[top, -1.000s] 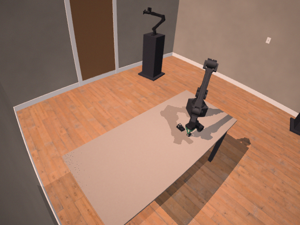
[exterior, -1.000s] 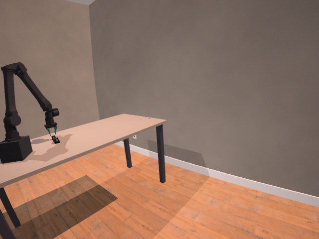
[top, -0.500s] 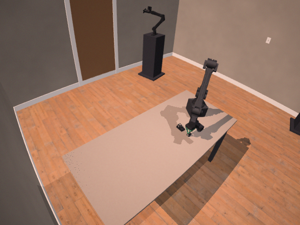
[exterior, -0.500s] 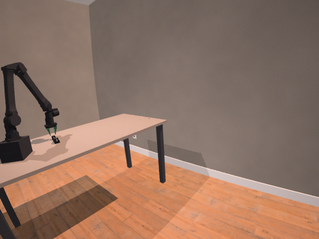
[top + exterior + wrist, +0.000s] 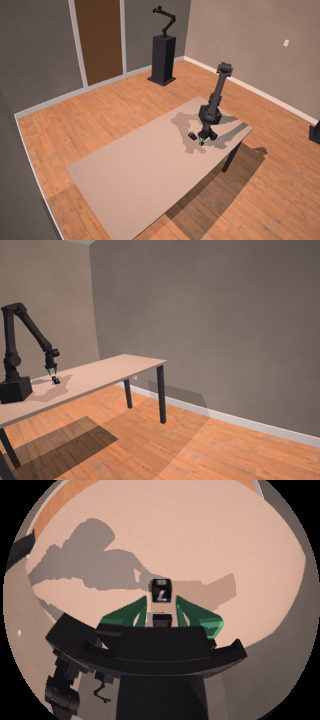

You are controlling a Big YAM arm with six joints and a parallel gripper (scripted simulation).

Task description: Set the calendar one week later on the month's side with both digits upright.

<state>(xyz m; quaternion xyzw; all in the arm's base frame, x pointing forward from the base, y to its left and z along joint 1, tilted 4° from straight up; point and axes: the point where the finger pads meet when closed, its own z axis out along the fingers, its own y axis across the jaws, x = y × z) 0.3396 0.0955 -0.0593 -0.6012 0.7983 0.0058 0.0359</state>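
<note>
Right now my hand is 10 cm to the left of the dark calendar tray, 4 cm above it and 3 cm past it.
</note>
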